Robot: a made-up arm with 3 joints.
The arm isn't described. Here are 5 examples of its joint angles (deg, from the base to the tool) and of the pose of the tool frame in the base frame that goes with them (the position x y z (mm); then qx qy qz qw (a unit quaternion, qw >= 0)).
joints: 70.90 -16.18 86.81
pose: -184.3 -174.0 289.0 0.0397 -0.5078 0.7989 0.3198
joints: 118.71 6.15 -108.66
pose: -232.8 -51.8 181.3 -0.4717 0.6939 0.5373 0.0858
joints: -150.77 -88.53 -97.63
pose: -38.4 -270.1 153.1 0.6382 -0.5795 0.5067 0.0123
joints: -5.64 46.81 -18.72
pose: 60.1 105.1 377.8 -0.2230 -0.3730 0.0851 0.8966
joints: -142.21 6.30 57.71
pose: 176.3 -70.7 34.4 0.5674 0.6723 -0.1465 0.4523
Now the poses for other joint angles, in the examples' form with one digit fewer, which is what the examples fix.
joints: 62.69 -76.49 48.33
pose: -32 -270 236 0.571 -0.613 0.535 0.113
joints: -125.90 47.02 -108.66
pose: 117 84 41 -0.617 0.103 0.135 0.769
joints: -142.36 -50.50 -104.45
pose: 46 -229 44 -0.713 0.554 -0.340 0.262
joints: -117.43 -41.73 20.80
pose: 185 -202 137 0.358 0.412 -0.444 0.710
